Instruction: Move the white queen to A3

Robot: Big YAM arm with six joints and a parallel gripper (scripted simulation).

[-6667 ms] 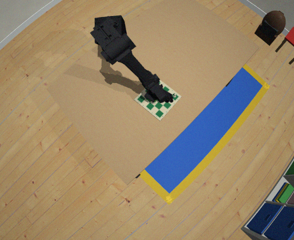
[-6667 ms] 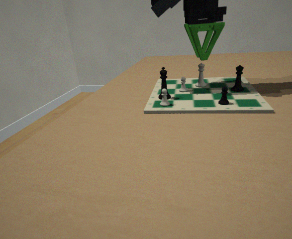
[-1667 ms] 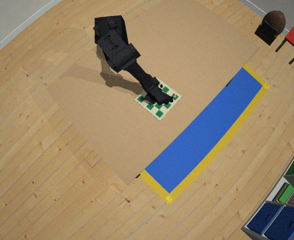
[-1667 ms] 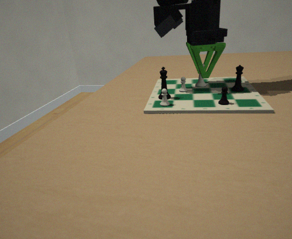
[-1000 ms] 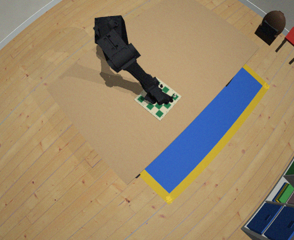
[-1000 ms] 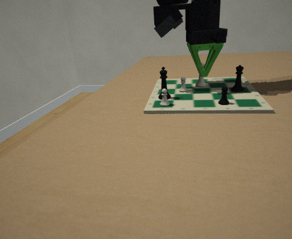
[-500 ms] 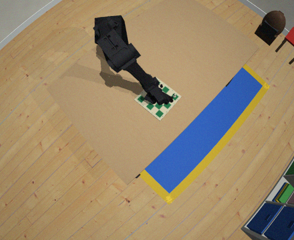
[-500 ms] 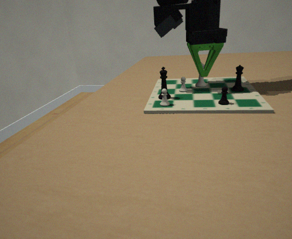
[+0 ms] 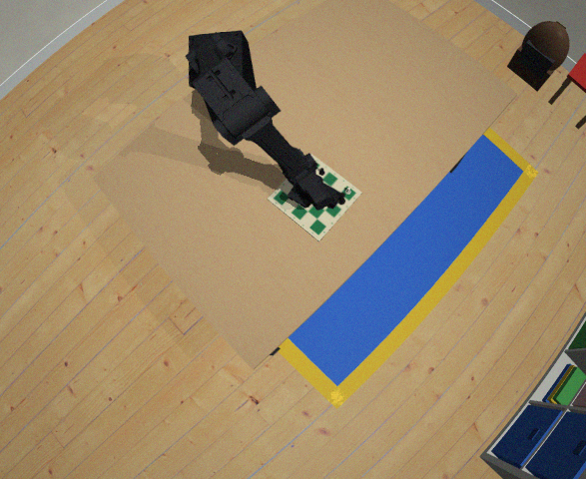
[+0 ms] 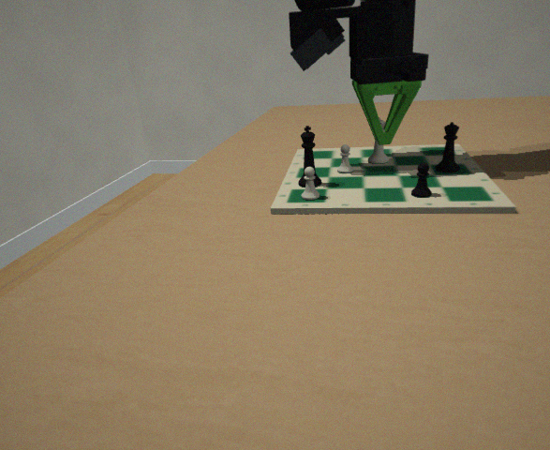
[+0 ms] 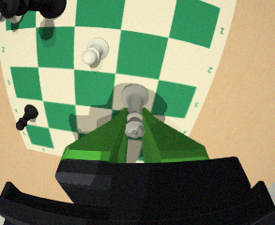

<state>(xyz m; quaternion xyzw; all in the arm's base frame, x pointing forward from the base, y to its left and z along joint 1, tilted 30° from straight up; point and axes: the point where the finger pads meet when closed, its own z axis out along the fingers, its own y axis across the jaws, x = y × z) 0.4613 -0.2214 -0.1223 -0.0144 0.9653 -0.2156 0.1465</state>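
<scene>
My gripper is now 40 mm to the right of the green-and-cream chessboard, 30 mm above it and 10 mm short of it. The rest, counted from my hand: black queen (60 mm behind, 50 mm to the left); then white queen (10 mm ahead); then black king (100 mm ahead, 60 mm to the left).
</scene>
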